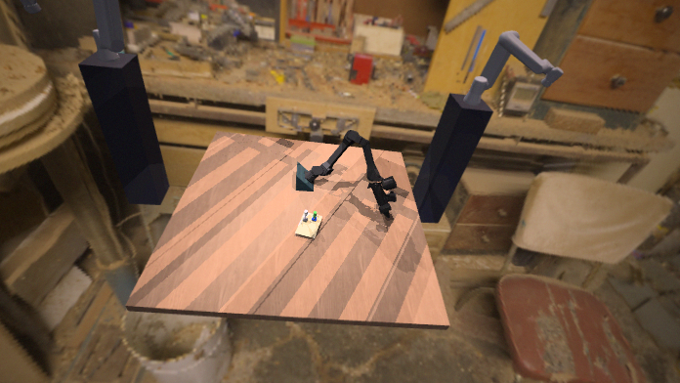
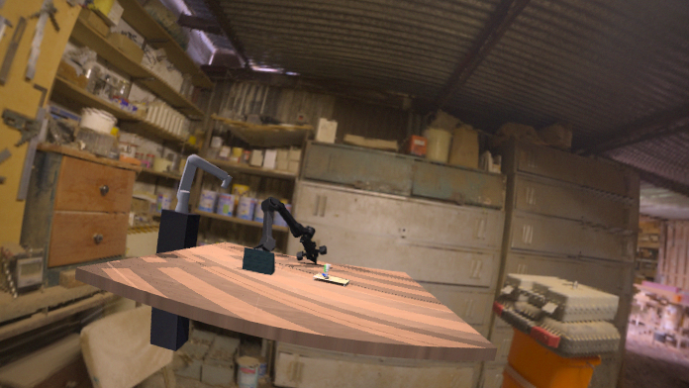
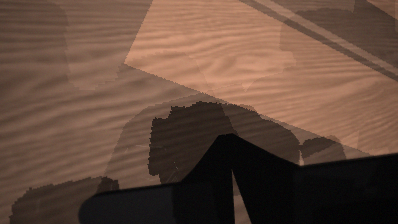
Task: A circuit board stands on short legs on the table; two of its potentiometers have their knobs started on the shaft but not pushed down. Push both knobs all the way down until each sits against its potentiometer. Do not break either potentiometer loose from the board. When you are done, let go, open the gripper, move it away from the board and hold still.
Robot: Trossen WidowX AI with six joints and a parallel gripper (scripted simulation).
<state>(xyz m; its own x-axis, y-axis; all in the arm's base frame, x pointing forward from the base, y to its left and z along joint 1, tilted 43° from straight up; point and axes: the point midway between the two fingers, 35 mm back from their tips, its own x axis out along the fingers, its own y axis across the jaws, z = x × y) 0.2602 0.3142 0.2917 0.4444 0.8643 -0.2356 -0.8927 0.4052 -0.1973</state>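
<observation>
The green knob is 5 cm ahead of my gripper tip, 42 cm to the right of it and 5 cm above it. Also, from my gripper tip: potentiometer with knob 5 cm ahead, 46 cm to the right, 4 cm above; then grey knob 6 cm ahead, 46 cm to the right, 6 cm above.
</observation>
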